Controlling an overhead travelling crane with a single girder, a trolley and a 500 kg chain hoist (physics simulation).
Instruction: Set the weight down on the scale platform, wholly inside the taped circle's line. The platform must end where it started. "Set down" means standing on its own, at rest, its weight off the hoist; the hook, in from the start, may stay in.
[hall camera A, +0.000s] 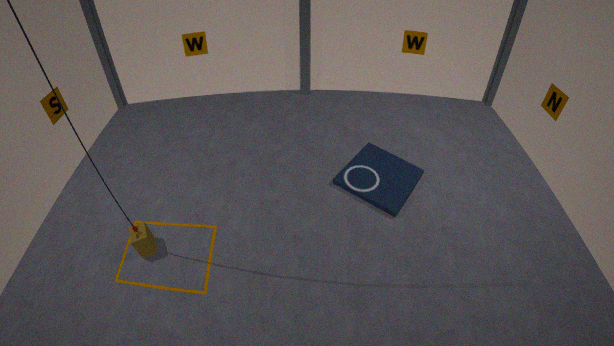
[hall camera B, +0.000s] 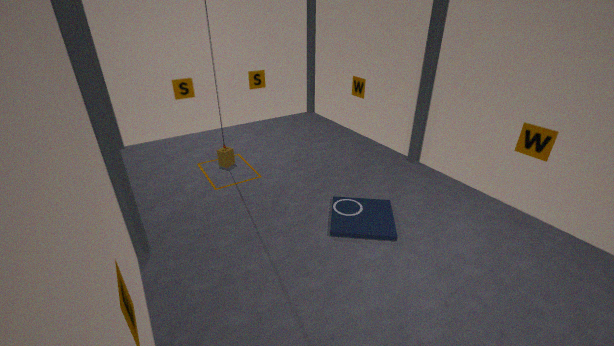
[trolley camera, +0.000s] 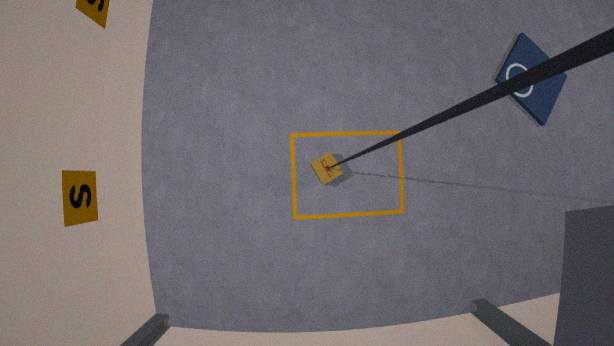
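The yellow weight is upright inside the orange floor rectangle, at or very near the floor; a small gap cannot be ruled out. The small red hook is at the weight's top, in its handle. The chain runs up from it at a slant in the hall camera A view. The blue scale platform lies flat on the floor, apart from the weight. Its white taped circle is near one corner, partly hidden by the chain in the trolley view.
The orange rectangle is marked on the floor near the S wall. The chain crosses the trolley view. Walls with S, W and N signs and grey columns stand around the floor. A dark block fills the trolley view's lower right.
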